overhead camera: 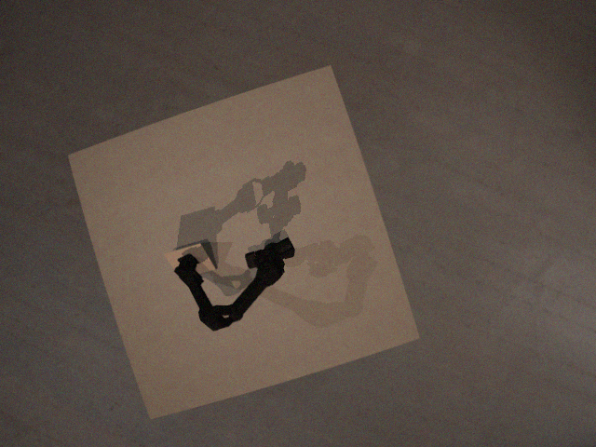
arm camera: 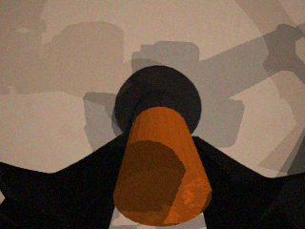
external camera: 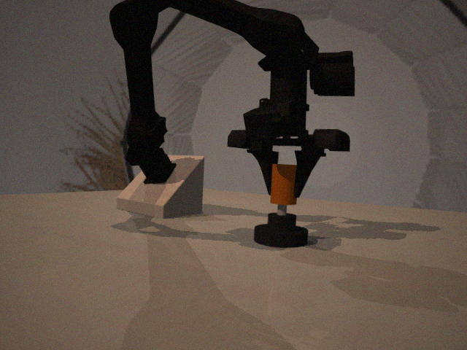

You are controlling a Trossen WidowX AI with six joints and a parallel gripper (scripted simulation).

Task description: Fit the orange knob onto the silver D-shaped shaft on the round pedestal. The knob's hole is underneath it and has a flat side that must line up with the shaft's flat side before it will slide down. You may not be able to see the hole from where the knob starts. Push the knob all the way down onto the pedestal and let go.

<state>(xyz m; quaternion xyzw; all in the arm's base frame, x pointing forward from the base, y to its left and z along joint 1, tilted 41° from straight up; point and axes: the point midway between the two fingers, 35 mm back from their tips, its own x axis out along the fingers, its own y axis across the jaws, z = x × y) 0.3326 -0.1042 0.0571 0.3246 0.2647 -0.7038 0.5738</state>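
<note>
Right now my gripper tip is 30 mm below the orange knob. Also, from my gripper tip: black round pedestal (40 mm below).
</note>
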